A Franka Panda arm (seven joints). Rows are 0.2 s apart.
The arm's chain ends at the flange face. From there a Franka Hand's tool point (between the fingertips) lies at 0.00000 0.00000 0.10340 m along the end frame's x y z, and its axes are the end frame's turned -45 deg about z.
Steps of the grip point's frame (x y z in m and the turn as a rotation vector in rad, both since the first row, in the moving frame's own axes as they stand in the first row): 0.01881 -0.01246 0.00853 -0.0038 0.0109 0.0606; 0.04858 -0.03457 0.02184 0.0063 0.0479 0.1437; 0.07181 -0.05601 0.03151 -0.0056 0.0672 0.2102; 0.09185 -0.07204 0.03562 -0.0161 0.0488 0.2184; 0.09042 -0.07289 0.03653 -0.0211 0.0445 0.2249
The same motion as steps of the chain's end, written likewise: 0.00340 -0.02162 0.00854 0.0050 0.0104 0.0606; 0.00659 -0.05507 0.02196 0.0383 0.0294 0.1437; 0.00542 -0.08647 0.03174 0.0436 0.0515 0.2102; 0.00904 -0.11403 0.03576 0.0231 0.0459 0.2184; 0.00745 -0.11432 0.03665 0.0165 0.0464 0.2249
